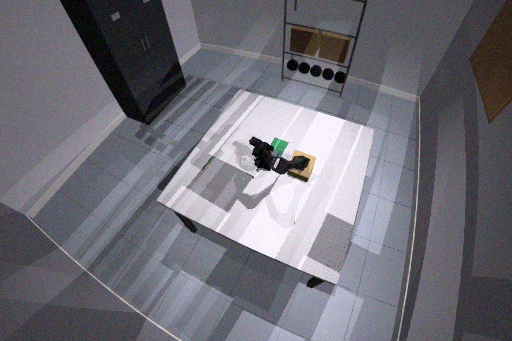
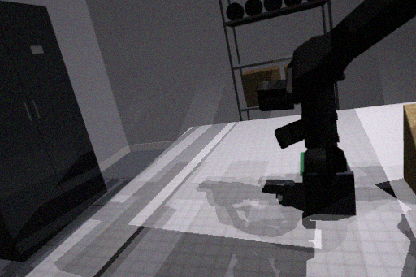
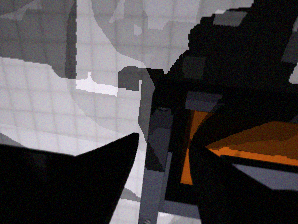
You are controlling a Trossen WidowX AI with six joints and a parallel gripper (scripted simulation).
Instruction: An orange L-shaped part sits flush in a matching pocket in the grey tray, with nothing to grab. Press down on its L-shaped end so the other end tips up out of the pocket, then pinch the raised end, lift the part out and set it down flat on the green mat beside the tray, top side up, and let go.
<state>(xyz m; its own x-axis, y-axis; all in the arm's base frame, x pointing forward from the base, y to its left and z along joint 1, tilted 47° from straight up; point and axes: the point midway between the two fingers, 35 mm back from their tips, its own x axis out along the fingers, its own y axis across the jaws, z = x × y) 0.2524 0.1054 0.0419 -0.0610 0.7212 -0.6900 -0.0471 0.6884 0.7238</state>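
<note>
The orange L-shaped part lies 6 cm to the right of my gripper tip and 2 cm below it. Also, from my gripper tip: green mat 22 cm to the right, 8 cm below.
</note>
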